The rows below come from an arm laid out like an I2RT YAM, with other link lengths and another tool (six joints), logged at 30 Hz.
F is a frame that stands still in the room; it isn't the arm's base.
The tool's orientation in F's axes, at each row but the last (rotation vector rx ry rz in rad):
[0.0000 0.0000 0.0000]
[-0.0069 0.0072 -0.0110]
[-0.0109 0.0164 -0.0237]
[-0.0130 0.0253 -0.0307]
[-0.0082 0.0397 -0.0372]
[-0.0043 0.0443 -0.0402]
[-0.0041 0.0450 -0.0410]
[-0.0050 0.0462 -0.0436]
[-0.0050 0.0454 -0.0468]
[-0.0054 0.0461 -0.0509]
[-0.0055 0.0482 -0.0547]
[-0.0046 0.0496 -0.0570]
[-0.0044 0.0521 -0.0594]
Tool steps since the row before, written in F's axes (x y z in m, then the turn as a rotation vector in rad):
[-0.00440 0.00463 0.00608 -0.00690 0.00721 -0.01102]
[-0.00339 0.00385 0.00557 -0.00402 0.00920 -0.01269]
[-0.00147 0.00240 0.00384 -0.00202 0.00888 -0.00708]
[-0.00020 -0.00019 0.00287 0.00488 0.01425 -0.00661]
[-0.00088 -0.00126 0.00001 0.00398 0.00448 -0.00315]
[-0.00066 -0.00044 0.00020 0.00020 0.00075 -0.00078]
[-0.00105 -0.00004 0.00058 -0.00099 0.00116 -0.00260]
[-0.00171 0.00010 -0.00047 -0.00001 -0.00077 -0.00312]
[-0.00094 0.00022 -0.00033 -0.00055 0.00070 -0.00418]
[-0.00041 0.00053 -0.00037 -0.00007 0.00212 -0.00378]
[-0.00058 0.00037 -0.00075 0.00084 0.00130 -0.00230]
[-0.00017 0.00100 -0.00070 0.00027 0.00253 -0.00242]
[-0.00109 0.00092 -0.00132 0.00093 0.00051 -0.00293]
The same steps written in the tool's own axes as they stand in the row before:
[-0.00440 0.00463 0.00608 -0.00690 0.00721 -0.01102]
[-0.00347 0.00377 0.00557 -0.00403 0.00924 -0.01266]
[-0.00159 0.00232 0.00384 -0.00212 0.00891 -0.00702]
[-0.00027 -0.00023 0.00286 0.00460 0.01448 -0.00630]
[-0.00083 -0.00129 -0.00003 0.00393 0.00465 -0.00296]
[-0.00065 -0.00047 0.00017 0.00020 0.00076 -0.00077]
[-0.00107 -0.00009 0.00053 -0.00092 0.00113 -0.00264]
[-0.00169 0.00003 -0.00055 0.00017 -0.00075 -0.00312]
[-0.00093 0.00018 -0.00037 -0.00039 0.00070 -0.00420]
[-0.00042 0.00051 -0.00039 0.00000 0.00214 -0.00377]
[-0.00056 0.00034 -0.00078 0.00088 0.00136 -0.00225]
[-0.00019 0.00099 -0.00070 0.00024 0.00256 -0.00240]
[-0.00107 0.00086 -0.00137 0.00105 0.00058 -0.00288]

